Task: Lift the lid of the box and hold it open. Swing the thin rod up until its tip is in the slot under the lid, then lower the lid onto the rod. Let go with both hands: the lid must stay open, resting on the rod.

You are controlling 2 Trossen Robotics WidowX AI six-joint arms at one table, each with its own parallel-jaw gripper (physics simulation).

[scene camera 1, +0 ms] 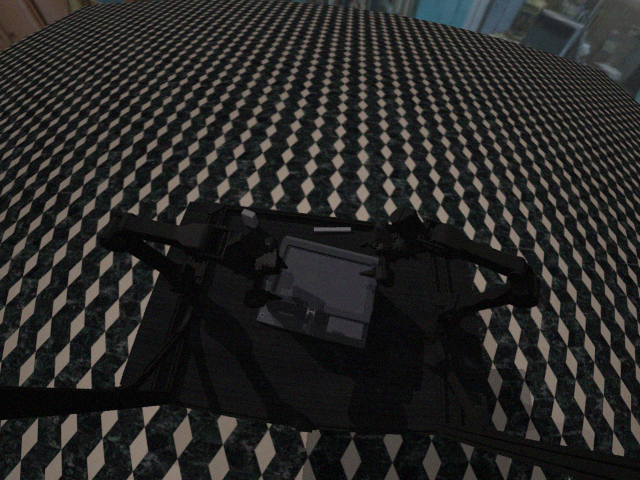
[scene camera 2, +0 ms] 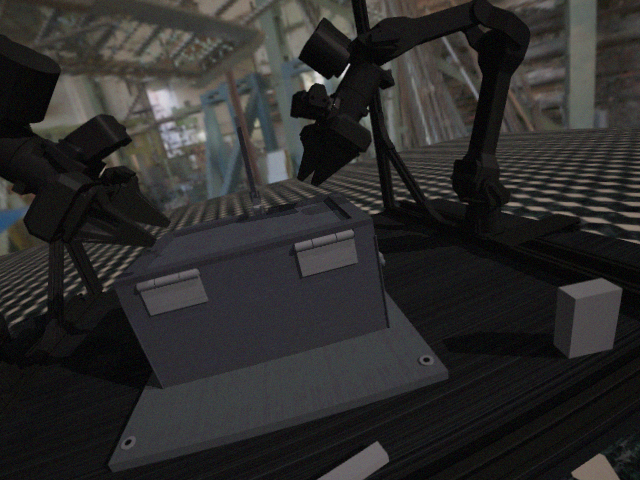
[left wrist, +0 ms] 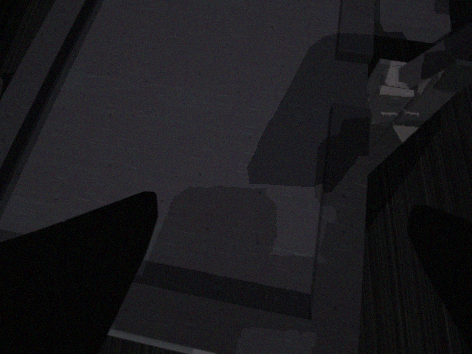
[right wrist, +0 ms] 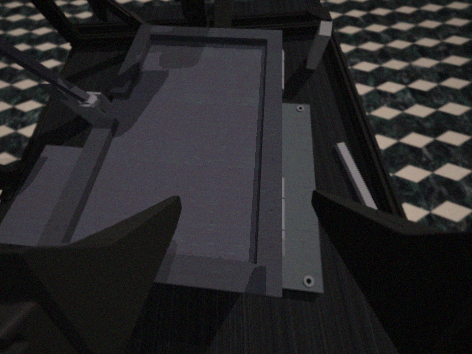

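Labels:
On a lid, (scene camera 1: 325, 280) and (scene camera 2: 244, 232) are the same spot.

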